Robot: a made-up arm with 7 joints. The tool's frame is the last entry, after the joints. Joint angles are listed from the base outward.
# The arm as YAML. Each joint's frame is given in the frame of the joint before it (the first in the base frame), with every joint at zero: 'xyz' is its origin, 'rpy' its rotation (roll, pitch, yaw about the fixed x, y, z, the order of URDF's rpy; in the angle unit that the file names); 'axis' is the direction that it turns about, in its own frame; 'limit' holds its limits. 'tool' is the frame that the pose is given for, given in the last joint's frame.
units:
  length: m
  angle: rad
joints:
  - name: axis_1
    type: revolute
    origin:
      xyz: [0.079, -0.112, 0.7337]
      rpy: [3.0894, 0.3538, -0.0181]
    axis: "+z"
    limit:
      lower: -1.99
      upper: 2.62
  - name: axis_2
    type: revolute
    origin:
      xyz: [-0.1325, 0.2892, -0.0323]
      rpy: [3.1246, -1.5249, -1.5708]
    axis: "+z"
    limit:
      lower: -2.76
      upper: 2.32
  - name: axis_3
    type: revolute
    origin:
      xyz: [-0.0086, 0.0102, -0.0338]
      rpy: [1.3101, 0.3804, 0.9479]
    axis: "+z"
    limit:
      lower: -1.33
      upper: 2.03
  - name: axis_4
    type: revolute
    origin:
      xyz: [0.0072, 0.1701, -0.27]
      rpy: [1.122, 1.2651, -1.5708]
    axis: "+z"
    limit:
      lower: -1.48
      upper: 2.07
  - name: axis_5
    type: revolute
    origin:
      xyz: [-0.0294, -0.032, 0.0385]
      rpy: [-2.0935, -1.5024, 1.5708]
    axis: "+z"
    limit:
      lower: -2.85
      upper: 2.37
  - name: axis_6
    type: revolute
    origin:
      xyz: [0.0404, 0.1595, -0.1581]
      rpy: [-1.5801, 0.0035, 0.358]
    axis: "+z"
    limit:
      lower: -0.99
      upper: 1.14
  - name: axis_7
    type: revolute
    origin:
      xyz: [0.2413, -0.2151, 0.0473]
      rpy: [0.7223, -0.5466, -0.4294]
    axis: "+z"
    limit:
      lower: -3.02
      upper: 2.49
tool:
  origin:
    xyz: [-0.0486, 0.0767, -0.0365]
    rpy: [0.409, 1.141, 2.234]
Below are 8 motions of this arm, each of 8 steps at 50 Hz.
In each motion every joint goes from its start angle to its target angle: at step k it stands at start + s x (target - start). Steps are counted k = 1, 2, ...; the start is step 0. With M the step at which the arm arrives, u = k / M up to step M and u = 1 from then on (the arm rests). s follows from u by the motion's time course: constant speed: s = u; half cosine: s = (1 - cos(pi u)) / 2; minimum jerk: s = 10 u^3 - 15 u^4 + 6 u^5.
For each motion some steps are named. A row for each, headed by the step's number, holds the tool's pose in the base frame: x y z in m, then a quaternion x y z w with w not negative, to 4 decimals.
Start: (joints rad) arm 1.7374 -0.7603 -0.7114 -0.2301 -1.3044 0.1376 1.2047
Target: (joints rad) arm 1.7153 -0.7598 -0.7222 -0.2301 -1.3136 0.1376 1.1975
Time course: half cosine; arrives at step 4
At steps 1, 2, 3, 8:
1: 0.1915 0.2425 0.7472 -0.6544 0.0407 0.6728 0.3428
2: 0.1884 0.2438 0.7457 -0.6510 0.0383 0.6764 0.3423
3: 0.1853 0.2450 0.7443 -0.6475 0.0360 0.6801 0.3419
8: 0.1840 0.2455 0.7438 -0.6461 0.0350 0.6816 0.3417

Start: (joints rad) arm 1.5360 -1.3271 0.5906 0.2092 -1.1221 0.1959 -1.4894
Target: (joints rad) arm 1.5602 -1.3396 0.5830 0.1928 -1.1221 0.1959 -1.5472
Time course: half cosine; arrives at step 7
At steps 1, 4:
1: -0.1572 0.3925 1.3114 -0.0005 -0.2943 0.5327 0.7935
4: -0.1473 0.3990 1.3073 0.0082 -0.2846 0.5254 0.8018

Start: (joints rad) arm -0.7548 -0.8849 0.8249 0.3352 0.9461 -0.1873 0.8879
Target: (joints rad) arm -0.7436 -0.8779 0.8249 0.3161 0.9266 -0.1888 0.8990
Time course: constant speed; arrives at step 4
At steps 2, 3, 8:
2: 0.0145 -0.6220 0.7128 0.1989 -0.1943 -0.3308 0.9018
3: 0.0144 -0.6231 0.7140 0.1945 -0.1962 -0.3303 0.9025
8: 0.0143 -0.6243 0.7153 0.1901 -0.1980 -0.3298 0.9032

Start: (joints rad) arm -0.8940 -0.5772 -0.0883 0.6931 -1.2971 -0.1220 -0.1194
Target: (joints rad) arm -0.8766 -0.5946 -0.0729 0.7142 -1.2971 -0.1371 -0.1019
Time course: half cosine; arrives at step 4
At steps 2, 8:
2: 0.1206 -0.4149 1.2268 -0.5441 0.3741 -0.7388 0.1349
8: 0.1181 -0.4177 1.2264 -0.5426 0.3819 -0.7366 0.1310

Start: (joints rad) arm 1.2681 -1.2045 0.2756 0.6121 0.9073 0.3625 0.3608
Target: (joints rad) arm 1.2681 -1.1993 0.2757 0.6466 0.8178 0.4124 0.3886
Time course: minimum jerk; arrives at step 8
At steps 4, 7, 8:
4: -0.5368 0.0440 0.7873 -0.4703 -0.7417 -0.4163 0.2352
7: -0.5371 0.0390 0.8045 -0.4821 -0.7431 -0.4018 0.2322
8: -0.5371 0.0388 0.8051 -0.4825 -0.7431 -0.4014 0.2320

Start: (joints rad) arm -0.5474 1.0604 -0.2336 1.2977 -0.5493 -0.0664 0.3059
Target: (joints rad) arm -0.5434 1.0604 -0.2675 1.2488 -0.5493 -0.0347 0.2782
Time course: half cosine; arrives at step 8
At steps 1, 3, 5, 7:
1: 0.3461 -0.1928 0.7408 0.7470 -0.0010 0.0740 0.6607
3: 0.3472 -0.1928 0.7408 0.7484 -0.0009 0.0792 0.6585
5: 0.3489 -0.1926 0.7408 0.7504 -0.0008 0.0867 0.6552
7: 0.3502 -0.1924 0.7409 0.7519 -0.0008 0.0920 0.6529

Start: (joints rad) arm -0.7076 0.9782 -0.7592 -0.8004 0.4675 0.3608 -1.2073
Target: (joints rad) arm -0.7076 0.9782 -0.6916 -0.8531 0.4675 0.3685 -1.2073
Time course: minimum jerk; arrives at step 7
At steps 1, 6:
1: 0.7175 -0.2497 1.1704 0.5333 0.1140 0.6850 0.4830
6: 0.7129 -0.2413 1.1859 0.5033 0.1095 0.6928 0.5048

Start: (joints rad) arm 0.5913 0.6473 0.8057 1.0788 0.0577 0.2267 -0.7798
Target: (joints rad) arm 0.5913 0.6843 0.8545 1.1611 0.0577 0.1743 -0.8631
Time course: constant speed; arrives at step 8
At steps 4, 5, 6, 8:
4: -0.2828 -0.4909 0.8814 0.2520 -0.6825 -0.4820 0.4883
5: -0.2818 -0.4881 0.8768 0.2553 -0.6865 -0.4829 0.4799
6: -0.2807 -0.4854 0.8722 0.2586 -0.6906 -0.4836 0.4716
8: -0.2781 -0.4801 0.8630 0.2648 -0.6988 -0.4846 0.4547

